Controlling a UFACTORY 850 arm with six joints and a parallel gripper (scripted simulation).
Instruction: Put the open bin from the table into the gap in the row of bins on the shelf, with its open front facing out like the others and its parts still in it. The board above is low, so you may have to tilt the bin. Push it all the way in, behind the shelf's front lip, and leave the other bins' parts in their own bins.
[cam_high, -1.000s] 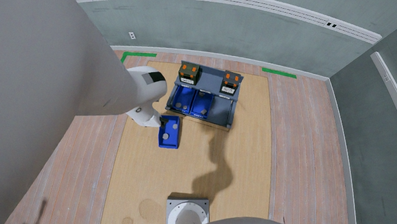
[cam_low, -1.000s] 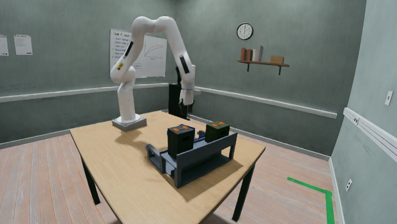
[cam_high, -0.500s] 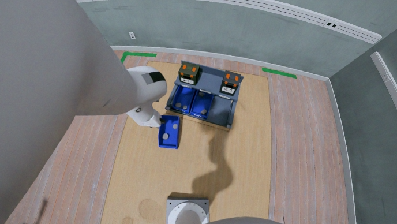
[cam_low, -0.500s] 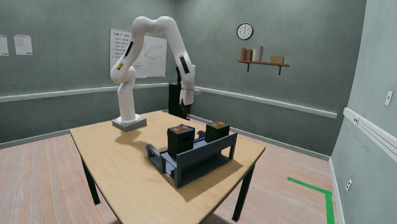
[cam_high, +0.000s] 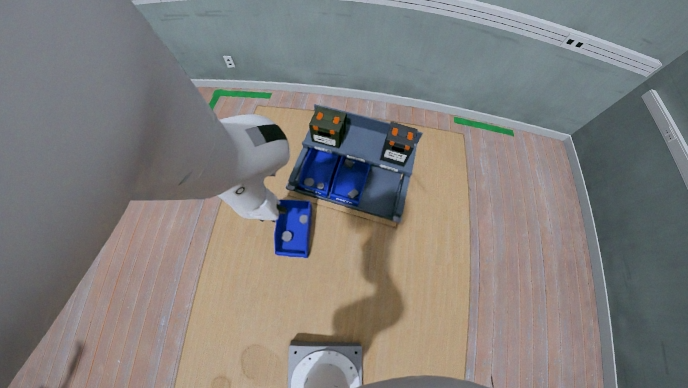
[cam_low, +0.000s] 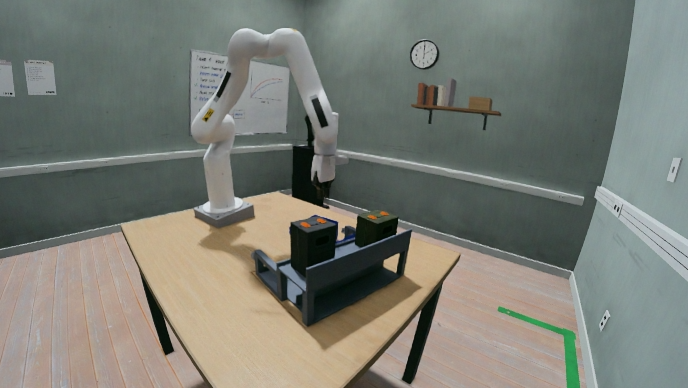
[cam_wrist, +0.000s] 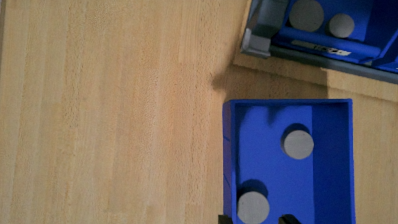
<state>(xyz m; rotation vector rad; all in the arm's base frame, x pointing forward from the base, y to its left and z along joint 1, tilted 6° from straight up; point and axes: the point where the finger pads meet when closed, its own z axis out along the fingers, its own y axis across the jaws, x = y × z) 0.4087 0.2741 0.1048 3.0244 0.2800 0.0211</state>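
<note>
My hand is 140 mm above the blue bin, 50 mm to the left of it and 10 mm short of it. From my hand the other things lie so: shelf (260 mm ahead, 190 mm to the right, 110 mm below); then grey cylinder part (160 mm below, 70 mm to the right, 50 mm ahead).
</note>
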